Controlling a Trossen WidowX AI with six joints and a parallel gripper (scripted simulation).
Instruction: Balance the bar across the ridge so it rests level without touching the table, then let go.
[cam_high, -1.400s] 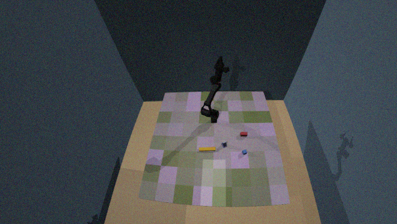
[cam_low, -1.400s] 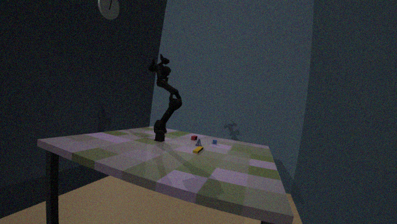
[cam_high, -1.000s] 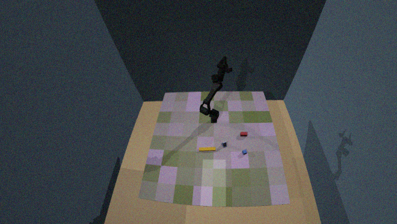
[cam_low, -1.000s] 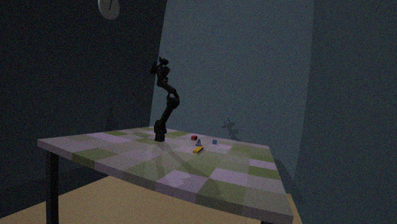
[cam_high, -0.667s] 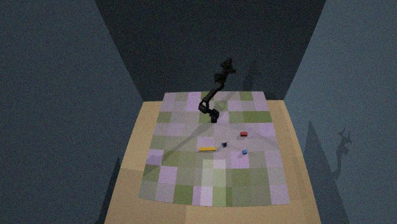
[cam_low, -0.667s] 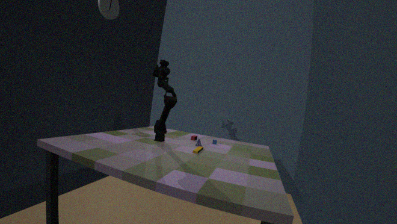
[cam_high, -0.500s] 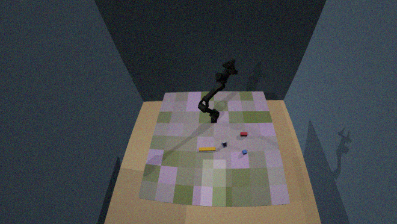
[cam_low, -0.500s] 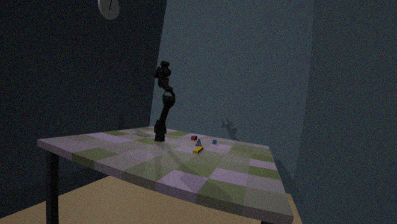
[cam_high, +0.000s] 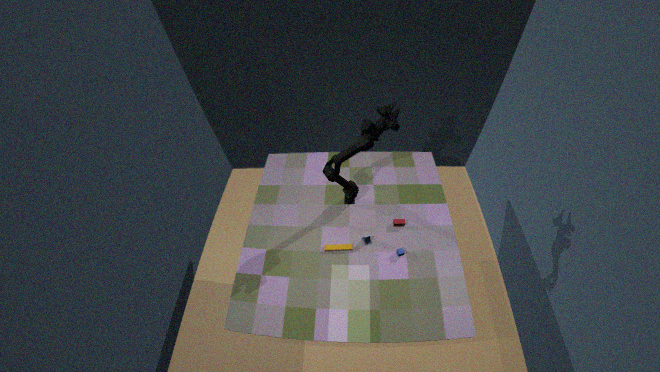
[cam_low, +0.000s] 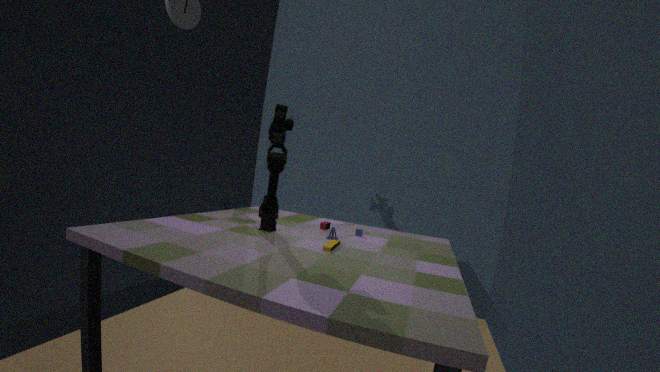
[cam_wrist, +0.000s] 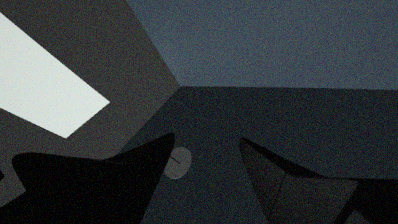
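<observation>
Right now my gripper tip is 51 cm short of the yellow bar, 32 cm to the left of it and 59 cm above it. The rest, counted from my gripper tip: blue block 54 cm ahead, 3 cm to the left, 58 cm below; red block 35 cm ahead, 4 cm to the left, 58 cm below.
</observation>
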